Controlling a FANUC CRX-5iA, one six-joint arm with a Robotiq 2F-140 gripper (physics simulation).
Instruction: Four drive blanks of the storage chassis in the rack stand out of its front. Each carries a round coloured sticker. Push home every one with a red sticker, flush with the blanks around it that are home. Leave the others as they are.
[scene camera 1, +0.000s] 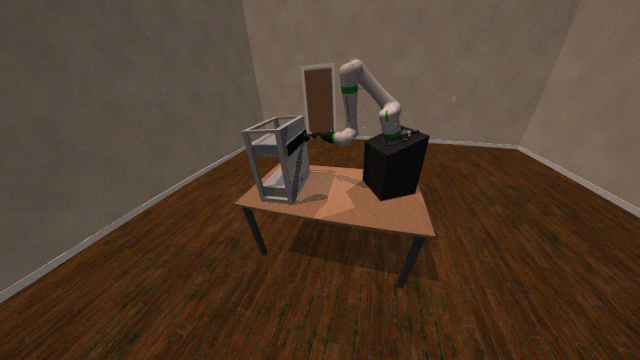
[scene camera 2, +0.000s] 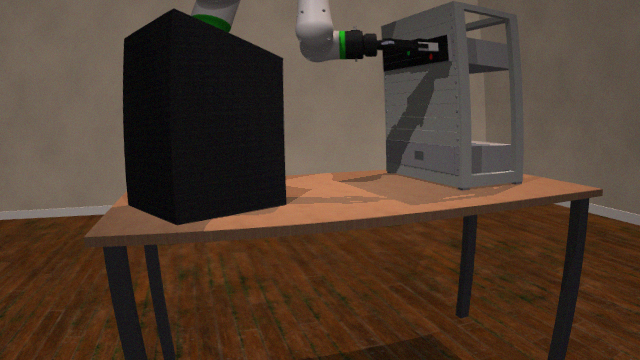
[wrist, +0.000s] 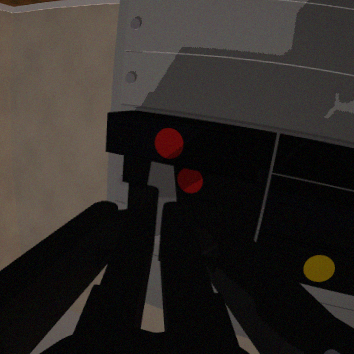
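Note:
The rack (scene camera 1: 284, 165) (scene camera 2: 462, 100) holds the black storage chassis (scene camera 2: 445, 47). In the wrist view, two red stickers (wrist: 169, 143) (wrist: 190, 181) sit on neighbouring blanks at the chassis's left end. The blank with the upper sticker stands out further towards the camera than the one beside it. My gripper (wrist: 160, 179) (scene camera 2: 436, 46) is shut and empty, its pale fingertips at the second blank, just left of its sticker; they appear to touch it. Whether that blank is flush is hard to tell. A yellow sticker (wrist: 319, 268) is at the lower right. A green sticker (scene camera 2: 408, 53) shows in scene camera 2.
Grey panels (wrist: 225, 30) with screws border the chassis; the rack's side edge and the wall (wrist: 55, 125) lie to the left in the wrist view. The rack and the arm's black pedestal (scene camera 1: 395, 167) (scene camera 2: 210, 130) stand on the wooden table (scene camera 1: 380, 220) (scene camera 2: 320, 225).

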